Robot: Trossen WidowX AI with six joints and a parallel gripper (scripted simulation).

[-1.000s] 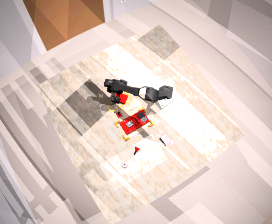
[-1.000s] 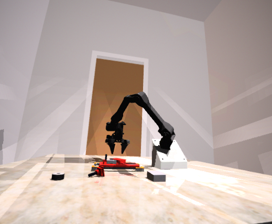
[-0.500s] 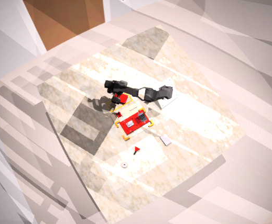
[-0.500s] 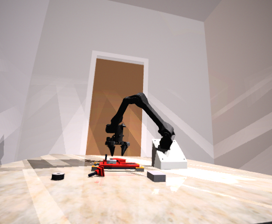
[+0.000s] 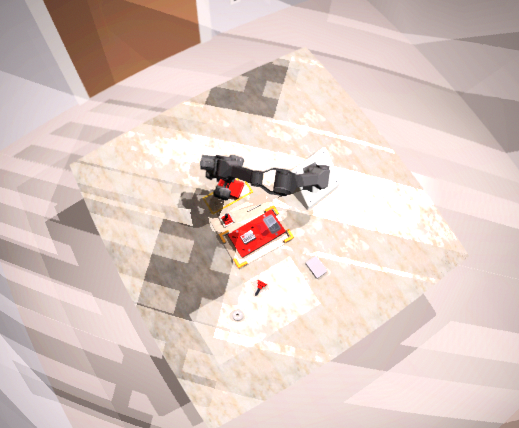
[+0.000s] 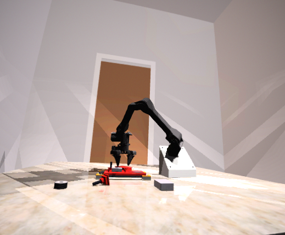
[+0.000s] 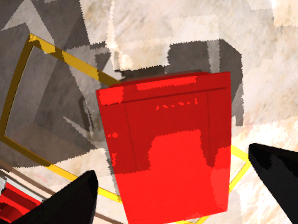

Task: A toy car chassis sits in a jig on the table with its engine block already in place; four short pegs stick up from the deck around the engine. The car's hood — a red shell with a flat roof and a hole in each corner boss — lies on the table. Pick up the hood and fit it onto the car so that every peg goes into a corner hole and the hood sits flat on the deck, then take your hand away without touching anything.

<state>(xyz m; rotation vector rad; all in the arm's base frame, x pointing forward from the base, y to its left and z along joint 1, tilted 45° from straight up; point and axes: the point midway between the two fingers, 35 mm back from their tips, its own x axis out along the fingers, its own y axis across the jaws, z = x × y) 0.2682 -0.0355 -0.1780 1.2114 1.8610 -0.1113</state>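
Right now my gripper tip is 1 cm above the red hood. Round my gripper tip: dark round disc (47 cm to the left, 24 cm ahead, 2 cm below).
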